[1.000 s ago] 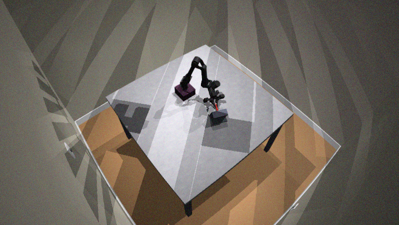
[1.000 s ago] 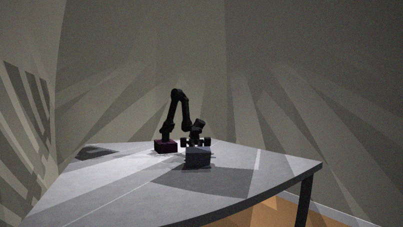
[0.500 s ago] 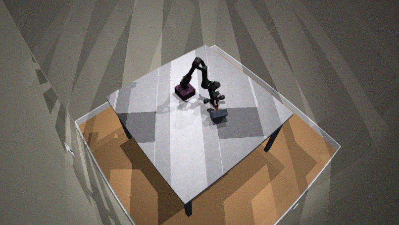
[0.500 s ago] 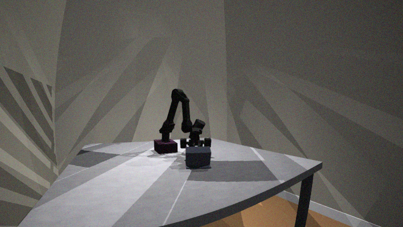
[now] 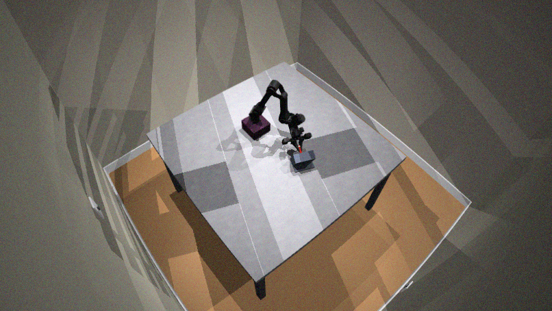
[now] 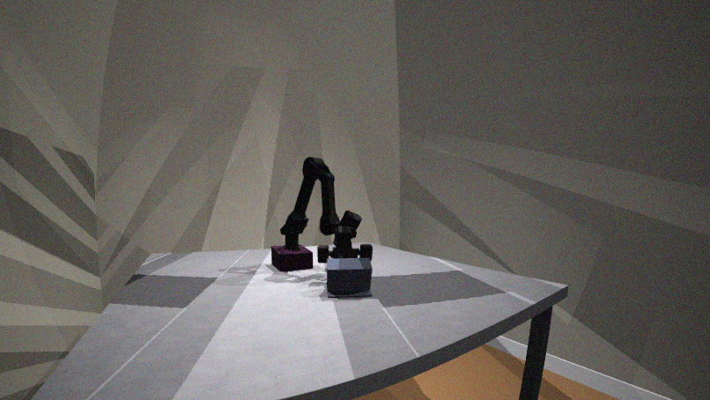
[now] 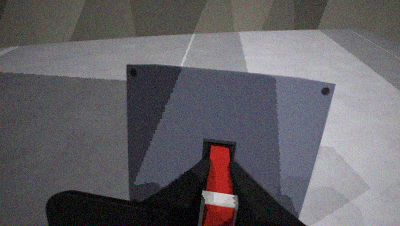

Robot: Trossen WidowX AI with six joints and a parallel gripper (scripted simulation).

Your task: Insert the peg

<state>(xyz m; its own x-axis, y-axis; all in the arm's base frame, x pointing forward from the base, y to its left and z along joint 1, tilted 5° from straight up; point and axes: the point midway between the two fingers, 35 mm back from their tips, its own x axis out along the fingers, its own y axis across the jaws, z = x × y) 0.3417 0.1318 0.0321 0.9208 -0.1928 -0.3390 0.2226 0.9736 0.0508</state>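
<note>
Now: gripper tip 40 mm short of the grey sloped panel, 10 mm to the left of it and 20 mm above it. From my gripper tip the other things lie so: red peg 20 mm behind, 10 mm above.
</note>
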